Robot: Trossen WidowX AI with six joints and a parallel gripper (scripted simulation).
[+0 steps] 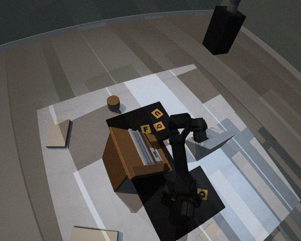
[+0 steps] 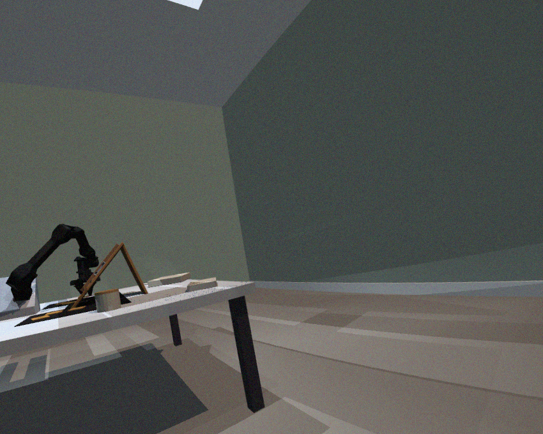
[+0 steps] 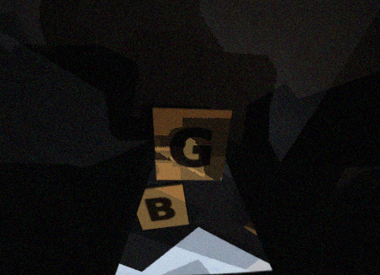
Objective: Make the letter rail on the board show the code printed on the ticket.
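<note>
The b tile lies 8 cm behind my gripper tip, 3 cm to the right of it and 2 cm below it. Round my gripper tip: black mat (4 cm behind, 20 cm to the right, 2 cm below); then g tile (right at my gripper tip); then d tile (13 cm behind, 5 cm to the left, 2 cm below).
</note>
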